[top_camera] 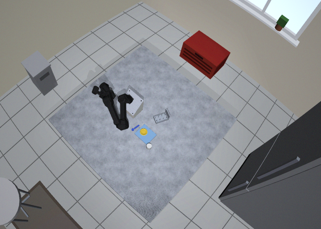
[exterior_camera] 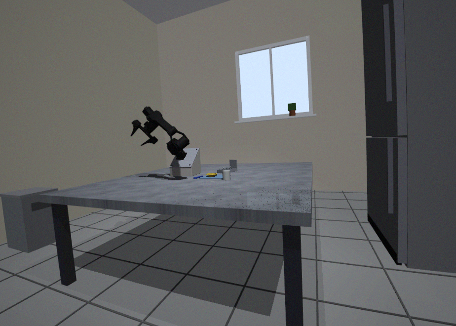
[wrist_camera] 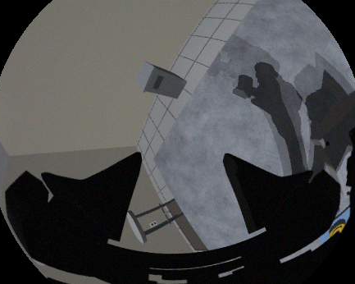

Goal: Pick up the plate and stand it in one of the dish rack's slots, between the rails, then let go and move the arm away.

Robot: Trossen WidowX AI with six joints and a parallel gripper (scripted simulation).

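Right now my gripper tip is 460 mm short of the yellow plate, 150 mm to the right of it and 240 mm above it. From my gripper tip the other things lie so: grey dish rack 460 mm ahead, 360 mm to the left, 230 mm below; white cup 590 mm ahead, 80 mm to the left, 230 mm below; blue mat 480 mm ahead, 150 mm to the left, 250 mm below.
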